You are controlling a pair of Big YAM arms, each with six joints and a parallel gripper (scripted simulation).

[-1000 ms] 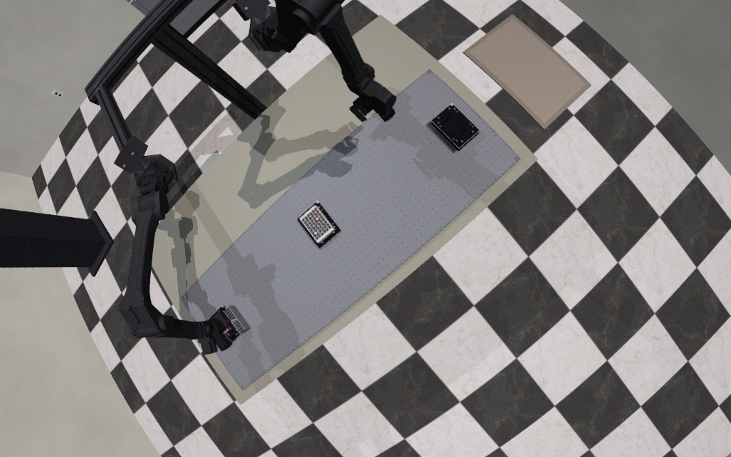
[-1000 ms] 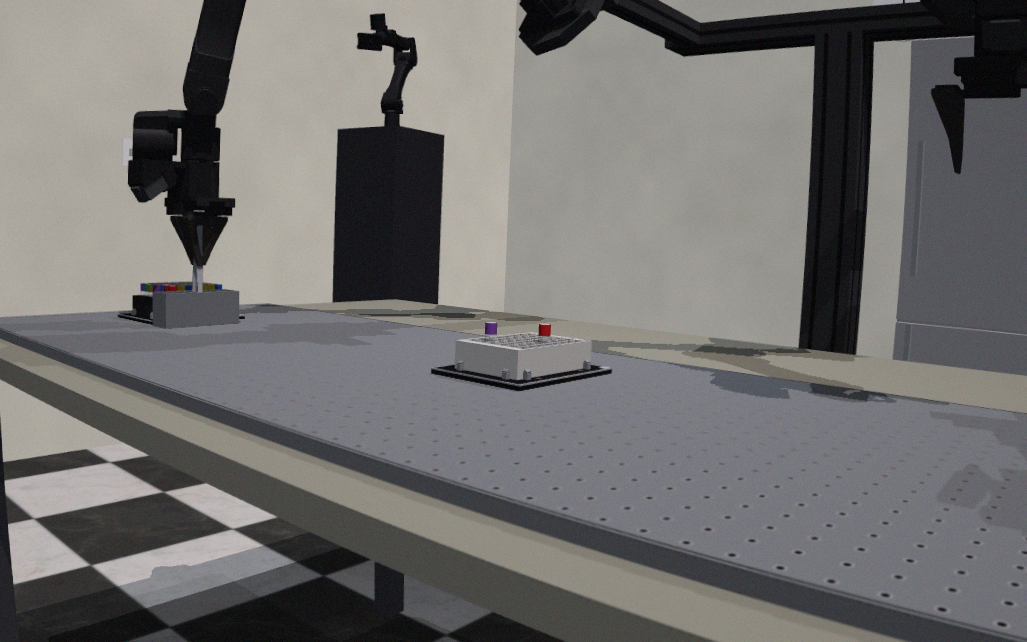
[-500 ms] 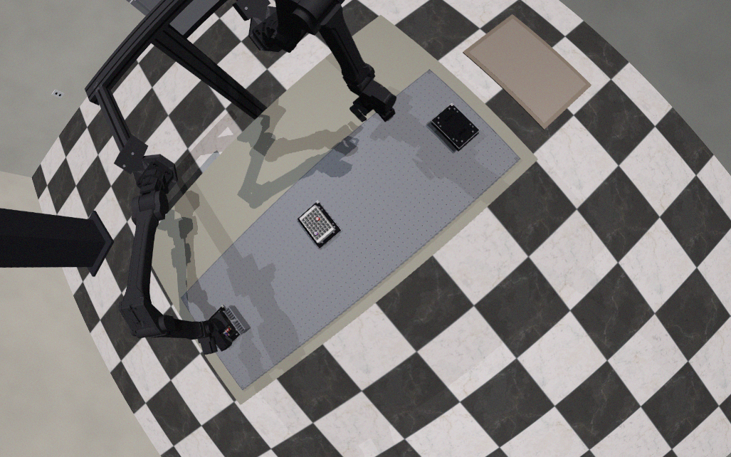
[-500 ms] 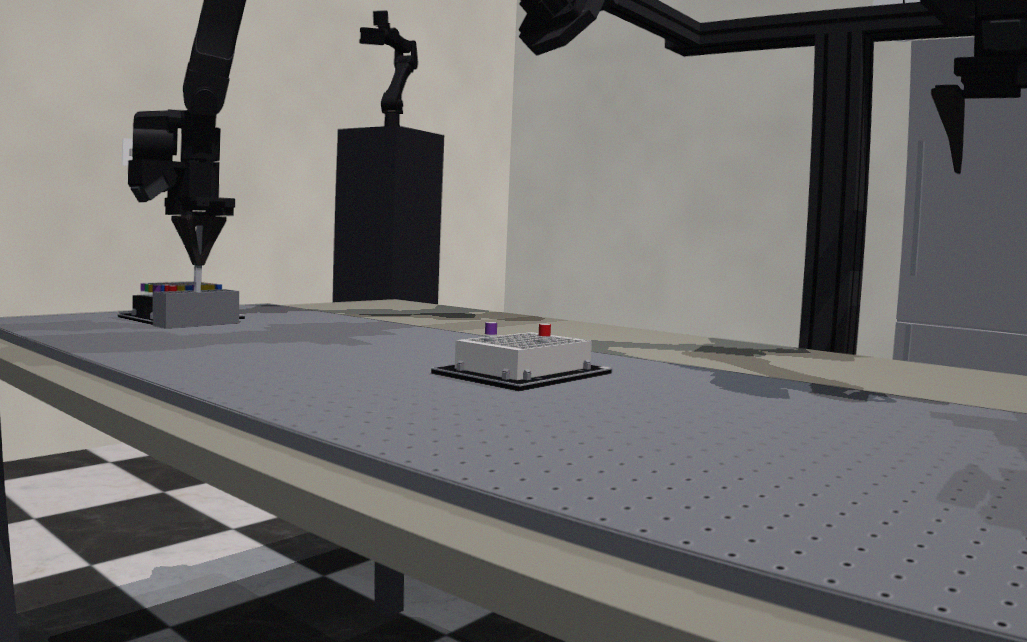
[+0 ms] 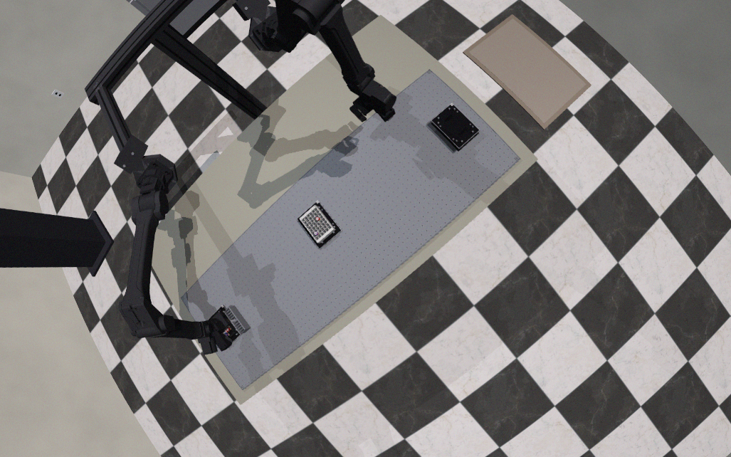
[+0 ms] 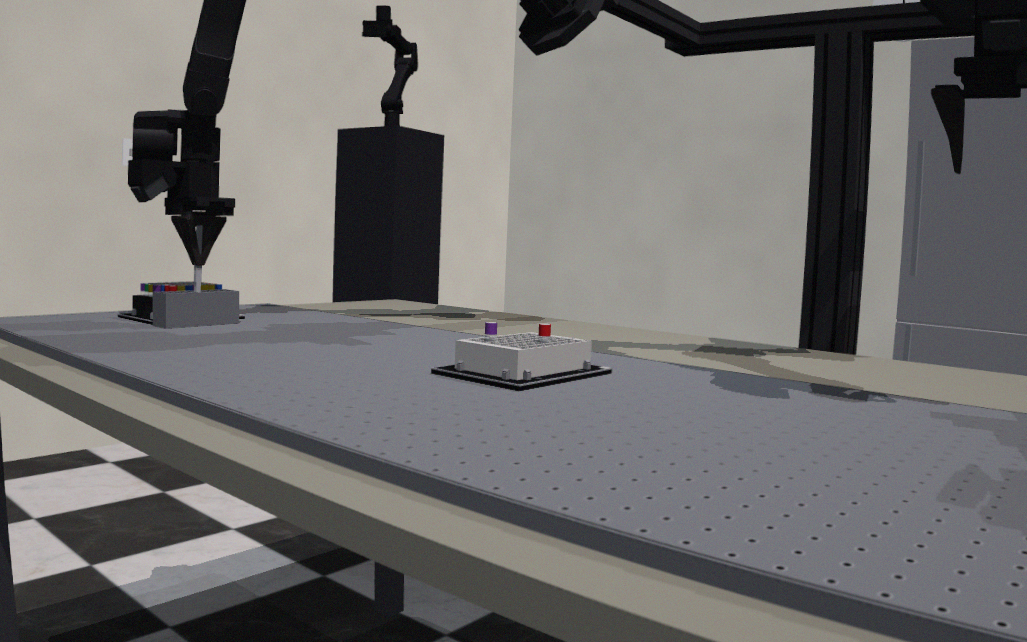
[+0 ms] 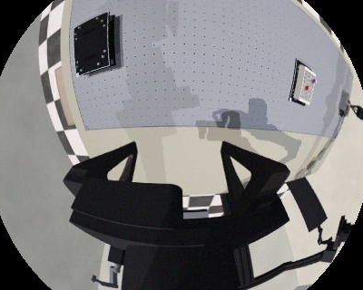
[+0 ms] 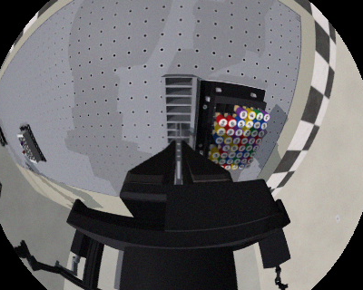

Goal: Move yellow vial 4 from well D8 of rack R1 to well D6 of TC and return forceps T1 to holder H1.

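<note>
Now: the grey holder H1 80 mm below my right hand. Round my right hand: white tube carrier TC 570 mm to the left, 80 mm below, 10 mm ahead.
</note>
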